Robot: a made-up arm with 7 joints.
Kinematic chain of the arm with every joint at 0, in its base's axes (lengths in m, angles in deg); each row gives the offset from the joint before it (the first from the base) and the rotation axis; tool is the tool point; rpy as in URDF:
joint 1: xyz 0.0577 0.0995 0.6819 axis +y
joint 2: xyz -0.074 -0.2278 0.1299 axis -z
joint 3: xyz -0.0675 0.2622 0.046 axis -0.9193 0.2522 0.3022
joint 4: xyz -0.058 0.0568 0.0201 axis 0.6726 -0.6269 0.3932
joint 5: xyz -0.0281 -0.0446 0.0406 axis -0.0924 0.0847 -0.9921
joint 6: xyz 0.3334 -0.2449 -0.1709 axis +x
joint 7: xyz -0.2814 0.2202 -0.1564 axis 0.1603 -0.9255 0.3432
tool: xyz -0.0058 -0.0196 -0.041 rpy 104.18 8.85 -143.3
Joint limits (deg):
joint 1: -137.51..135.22
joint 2: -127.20..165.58
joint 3: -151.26..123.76
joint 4: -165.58..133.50
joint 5: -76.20..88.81
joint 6: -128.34..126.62
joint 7: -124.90..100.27
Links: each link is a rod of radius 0.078 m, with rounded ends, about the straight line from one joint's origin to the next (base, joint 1, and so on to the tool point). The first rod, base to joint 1, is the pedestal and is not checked.
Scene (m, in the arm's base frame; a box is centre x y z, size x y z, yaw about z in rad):
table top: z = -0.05
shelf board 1: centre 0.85 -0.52 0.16 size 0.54 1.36 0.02 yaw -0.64
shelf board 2: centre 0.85 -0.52 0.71 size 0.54 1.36 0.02 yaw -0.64
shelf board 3: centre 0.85 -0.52 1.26 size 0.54 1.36 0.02 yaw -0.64
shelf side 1: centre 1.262 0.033 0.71 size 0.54 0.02 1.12 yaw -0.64
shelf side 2: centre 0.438 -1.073 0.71 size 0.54 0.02 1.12 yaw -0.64
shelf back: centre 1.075 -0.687 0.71 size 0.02 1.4 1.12 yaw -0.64
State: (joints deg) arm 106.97 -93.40 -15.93 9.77 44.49 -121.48 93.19
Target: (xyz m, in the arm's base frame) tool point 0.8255 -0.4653 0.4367
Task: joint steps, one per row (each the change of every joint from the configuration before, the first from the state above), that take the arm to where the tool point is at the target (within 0.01 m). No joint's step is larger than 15 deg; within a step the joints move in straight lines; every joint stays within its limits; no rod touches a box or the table.
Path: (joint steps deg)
1: 5.65 3.49 10.88 -13.01 -1.47 -1.37 -1.41
2: 5.65 3.48 10.88 -13.01 -1.46 -1.37 -1.42
3: 5.65 3.49 10.87 -13.01 -1.47 -1.38 -1.41
4: 5.65 3.48 10.88 -13.01 -1.47 -1.37 -1.42
5: 5.65 3.49 10.88 -13.02 -1.46 -1.37 -1.41

